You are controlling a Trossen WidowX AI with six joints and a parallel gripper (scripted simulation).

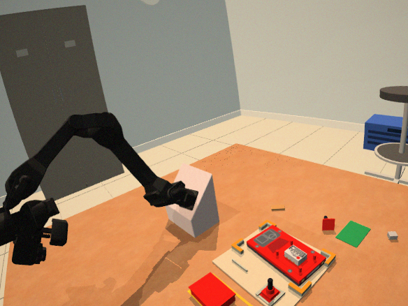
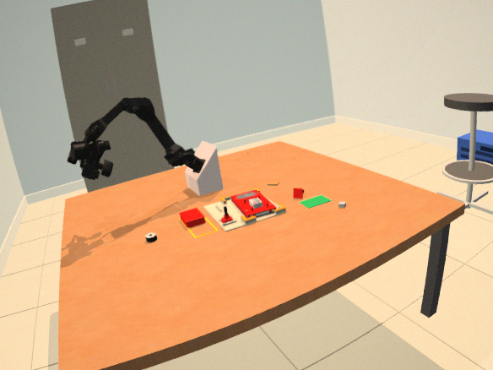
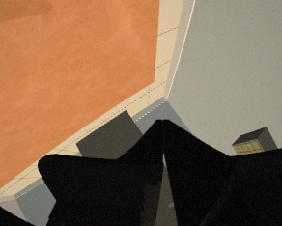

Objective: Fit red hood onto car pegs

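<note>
The red hood lies 35 cm ahead of my gripper tip, 29 cm to the left of it and 19 cm below it. From my gripper tip the other things lie so: green pad (68 cm to the left, 57 cm ahead, 21 cm below); then black wheel (37 cm ahead, 20 cm below, 12 cm to the left); then engine block (50 cm to the left, 47 cm ahead, 19 cm below).
</note>
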